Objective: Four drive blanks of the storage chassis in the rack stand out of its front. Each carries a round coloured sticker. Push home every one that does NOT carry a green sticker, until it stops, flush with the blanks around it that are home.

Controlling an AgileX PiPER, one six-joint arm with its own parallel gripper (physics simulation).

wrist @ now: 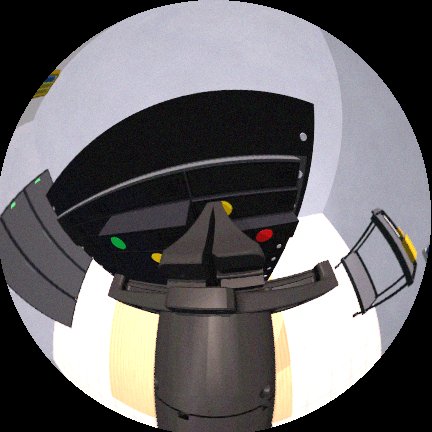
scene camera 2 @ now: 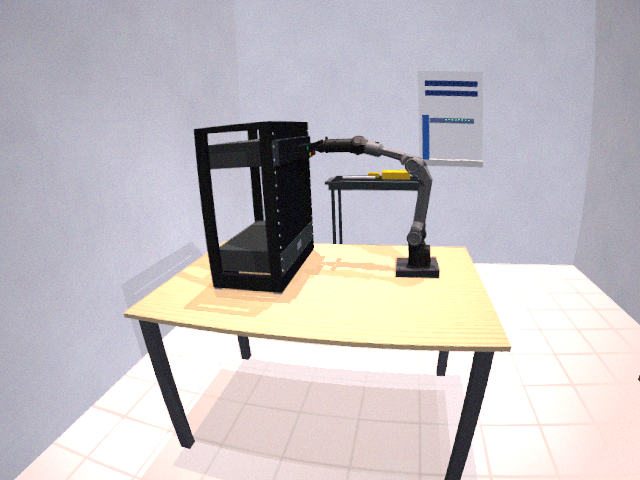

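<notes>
The storage chassis (scene camera 2: pixel 283 150) (wrist: pixel 150 191) sits high in the black rack (scene camera 2: pixel 207 206). In the wrist view, a blank with a green sticker (wrist: pixel 118 243) is at left and its top ledge shows it standing out. A blank with a red sticker (wrist: pixel 264 235) at right also shows a top ledge and stands out. An upper yellow sticker (wrist: pixel 227 208) is partly behind the fingertips; its blank shows no clear ledge. A lower yellow sticker (wrist: pixel 157 257) is partly hidden by the left finger; its blank's depth is unclear. My gripper (scene camera 2: pixel 313 146) (wrist: pixel 214 209) is shut and empty, tips at the upper yellow-stickered blank.
The rack stands on the wooden table (scene camera 2: pixel 361 310). A grey unit (scene camera 2: pixel 245 253) fills its bottom. A dark side cart (scene camera 2: pixel 377 184) with a yellow object (scene camera 2: pixel 395 174) stands behind the table. A grey panelled cabinet (wrist: pixel 45 250) with green lights is at the wrist view's left.
</notes>
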